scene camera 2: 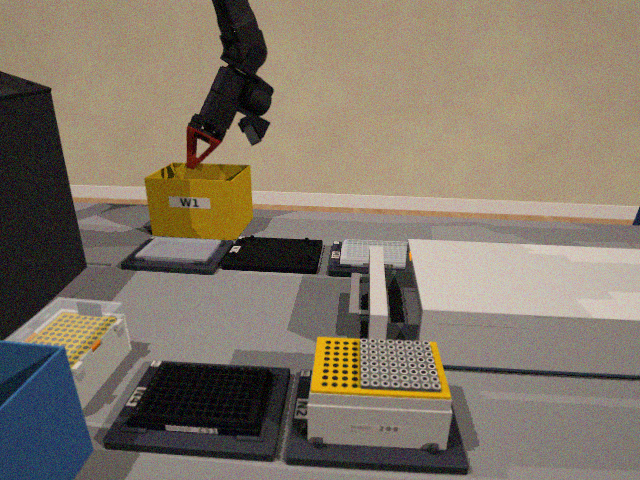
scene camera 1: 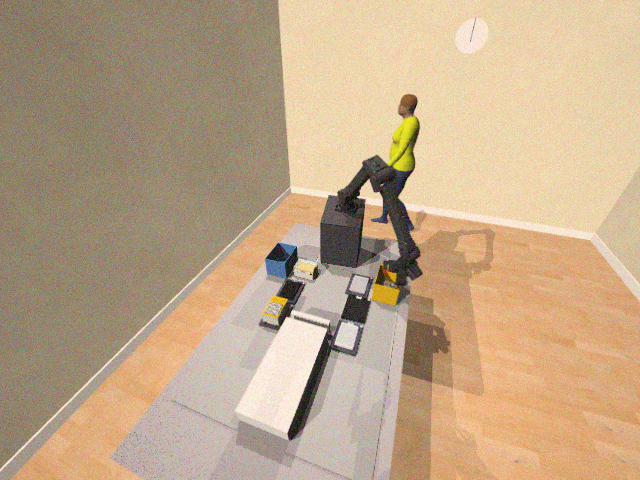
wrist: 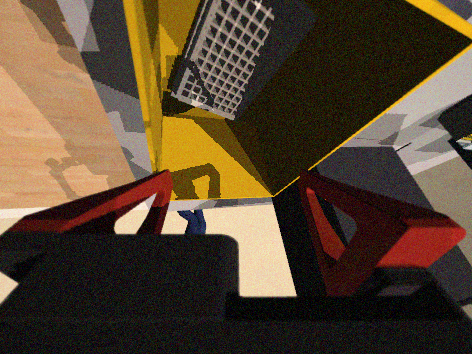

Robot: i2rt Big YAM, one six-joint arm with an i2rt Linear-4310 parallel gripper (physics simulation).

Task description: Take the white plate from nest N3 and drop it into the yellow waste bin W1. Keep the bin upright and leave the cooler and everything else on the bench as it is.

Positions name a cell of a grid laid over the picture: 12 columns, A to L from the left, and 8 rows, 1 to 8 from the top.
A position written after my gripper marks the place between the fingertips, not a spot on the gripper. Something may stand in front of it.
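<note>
I see my gripper (scene camera 2: D3), and I find it again in the wrist view (wrist: F4). A yellow bin W1 (scene camera 2: E4) is there for me to see. The long white box (scene camera 2: K6) appears in scene camera 1 too (scene camera 1: F7), while in the wrist view it is out of frame. There is a blue bin (scene camera 2: A8), which I can also see in scene camera 1 (scene camera 1: F5). A yellow-topped tip rack (scene camera 2: G7) is visible as well, though the wrist view has the rack out of frame. Then I see a black plate (scene camera 2: E7) and a nest N3 (scene camera 2: F5).
</note>
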